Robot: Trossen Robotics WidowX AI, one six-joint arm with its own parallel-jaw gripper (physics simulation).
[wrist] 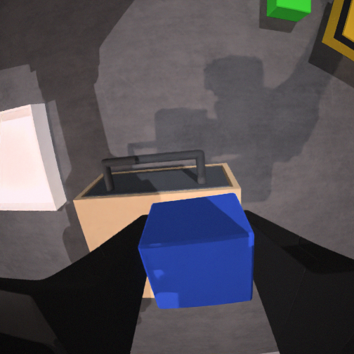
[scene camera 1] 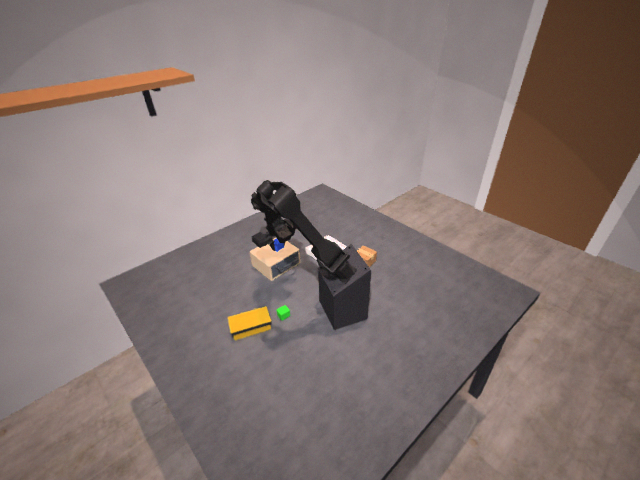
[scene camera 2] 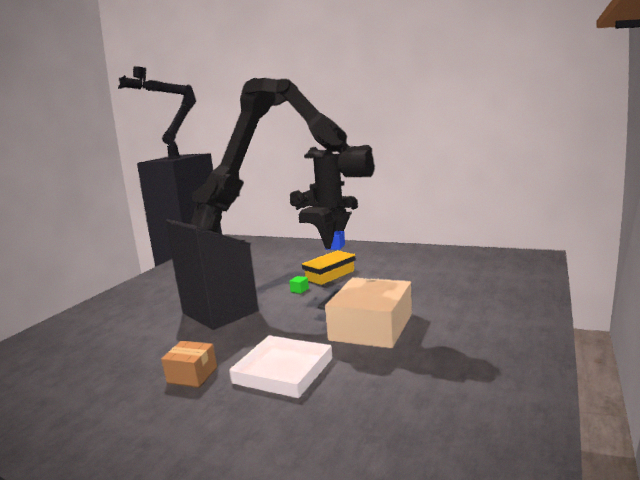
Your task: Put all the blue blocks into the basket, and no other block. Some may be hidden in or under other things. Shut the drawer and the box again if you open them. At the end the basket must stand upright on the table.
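My gripper (scene camera 1: 275, 241) (scene camera 2: 334, 238) (wrist: 194, 221) is shut on a blue block (scene camera 1: 279, 245) (scene camera 2: 338, 240) (wrist: 200, 272), held in the air above the beige drawer unit (scene camera 1: 262, 254) (scene camera 2: 359, 322) (wrist: 112, 212). The unit's dark drawer front (scene camera 1: 284, 264) (wrist: 150, 181) looks shut; its handle (wrist: 155, 158) shows in the wrist view. The white, shallow basket (scene camera 1: 336, 241) (scene camera 2: 264, 383) (wrist: 47, 155) stands upright on the table beside the unit; no block shows inside. The yellow box (scene camera 1: 249, 320) (scene camera 2: 333, 264) with a black band looks shut. The insides of box and drawer are hidden.
A green block (scene camera 1: 283, 312) (scene camera 2: 298, 284) (wrist: 289, 8) lies beside the yellow box. A small brown carton (scene camera 1: 368, 255) (scene camera 2: 188, 364) stands beside the basket. The arm's dark pedestal (scene camera 1: 345, 302) (scene camera 2: 214, 279) rises from the table. A wooden shelf (scene camera 1: 103, 88) is on the wall.
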